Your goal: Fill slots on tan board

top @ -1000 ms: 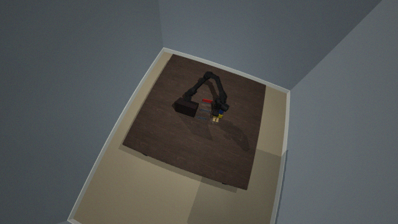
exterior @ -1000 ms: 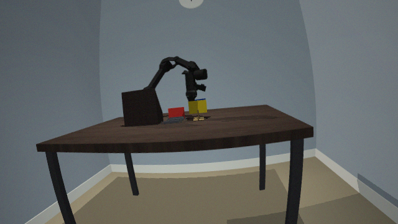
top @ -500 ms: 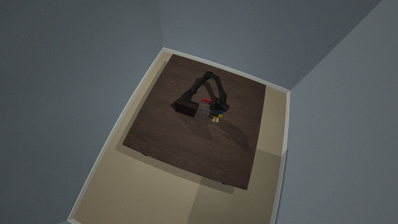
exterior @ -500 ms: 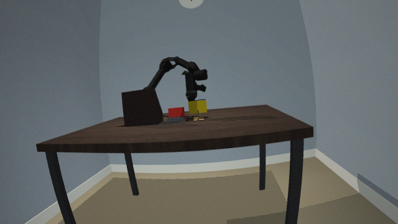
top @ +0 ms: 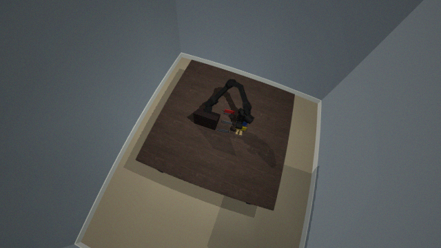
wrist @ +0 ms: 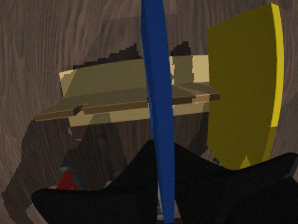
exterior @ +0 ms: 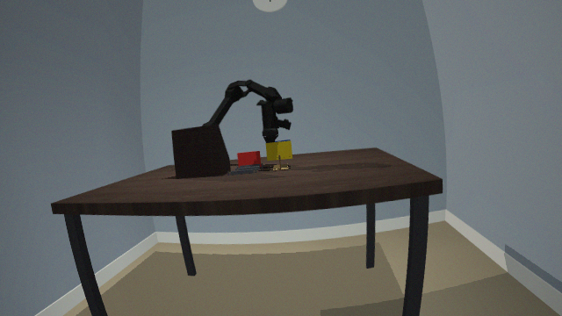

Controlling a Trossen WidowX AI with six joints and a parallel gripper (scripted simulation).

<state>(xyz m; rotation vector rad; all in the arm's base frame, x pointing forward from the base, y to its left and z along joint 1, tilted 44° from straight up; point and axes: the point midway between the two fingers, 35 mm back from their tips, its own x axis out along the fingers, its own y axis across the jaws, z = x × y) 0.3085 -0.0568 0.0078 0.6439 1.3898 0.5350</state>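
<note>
Now: the blue board 30 mm ahead of my gripper tip. Also, from my gripper tip: red board: 100 mm behind, 110 mm to the left, 40 mm below; then yellow board: 30 mm ahead, 50 mm to the right; then tan board: 30 mm ahead, 40 mm below.
</note>
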